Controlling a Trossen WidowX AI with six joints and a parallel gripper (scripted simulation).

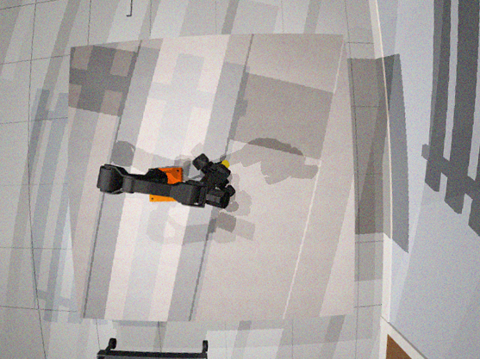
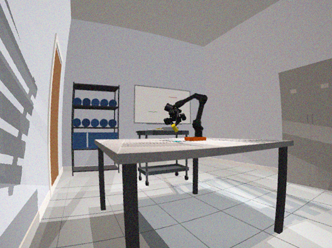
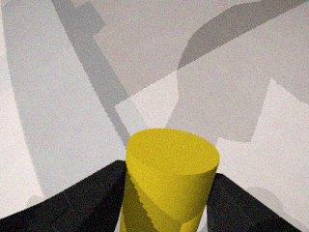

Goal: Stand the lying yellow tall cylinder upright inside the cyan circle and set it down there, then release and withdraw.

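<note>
My gripper tip is now 10 mm past the yellow tall cylinder and 10 mm above it. From my gripper tip the other things lie so: cyan circle 40 mm behind, 10 mm to the right, 120 mm below.
</note>
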